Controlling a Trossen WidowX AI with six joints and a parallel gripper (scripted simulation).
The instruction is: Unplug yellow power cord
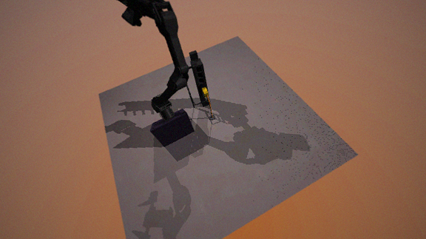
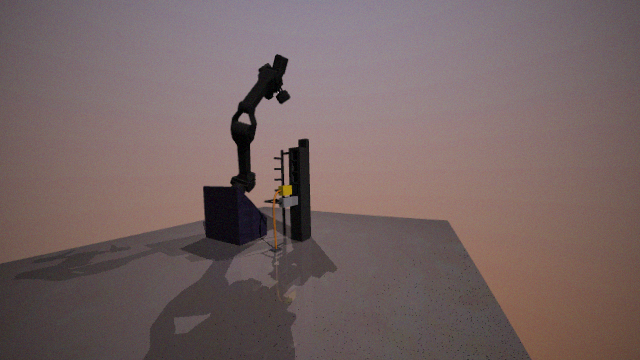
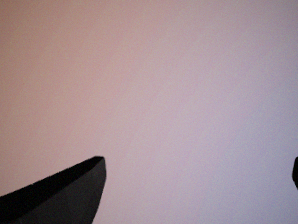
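The yellow plug lies 21 cm ahead of my gripper tip, 21 cm to the right of it and 52 cm below it.
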